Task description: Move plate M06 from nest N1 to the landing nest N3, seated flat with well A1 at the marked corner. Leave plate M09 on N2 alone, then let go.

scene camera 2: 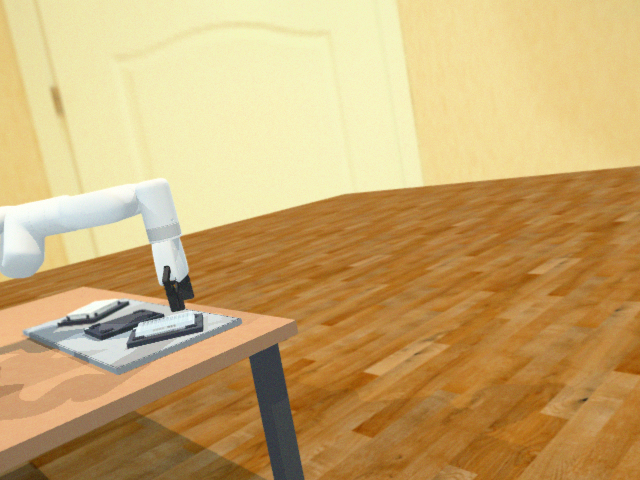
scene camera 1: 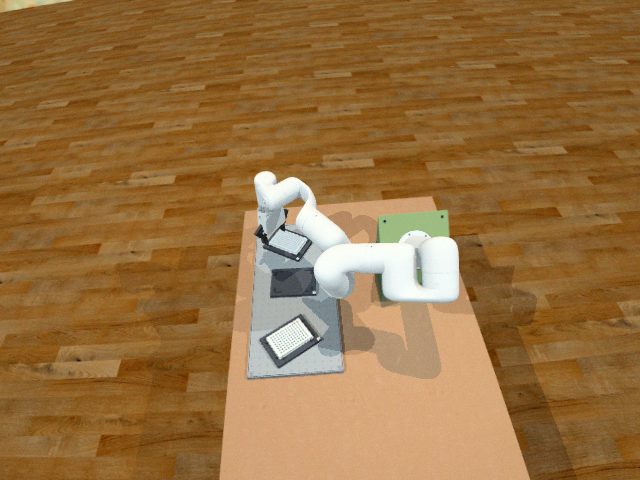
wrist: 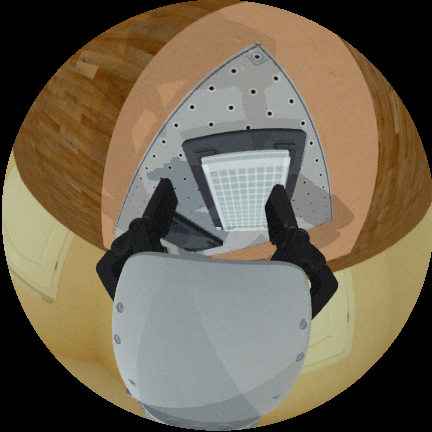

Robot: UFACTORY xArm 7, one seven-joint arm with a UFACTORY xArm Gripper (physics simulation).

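Observation:
A pale, clear-looking well plate [scene camera 1: 288,242] [scene camera 2: 165,324] [wrist: 240,172] lies in a dark nest [scene camera 1: 273,251] [wrist: 245,136] at one end of the grey board. A dark nest [scene camera 1: 289,284] [scene camera 2: 124,323] [wrist: 195,236] in the middle is empty, with a small white corner mark. A white well plate [scene camera 1: 290,338] [scene camera 2: 93,308] lies in a turned nest [scene camera 1: 302,354] at the other end. I cannot read which plate is M06 or M09. My gripper [scene camera 1: 273,233] [scene camera 2: 183,302] [wrist: 220,191] is open and empty above the pale plate's outer end. In the wrist view one finger overlaps the plate's right side; the other is left of it.
The perforated grey board [scene camera 1: 294,373] [scene camera 2: 117,361] [wrist: 240,97] lies on the wooden table [scene camera 1: 372,428] [scene camera 2: 67,408] [wrist: 345,100]. The arm's green base plate [scene camera 1: 413,222] is on the table. The arm's links pass over the board beside the middle nest.

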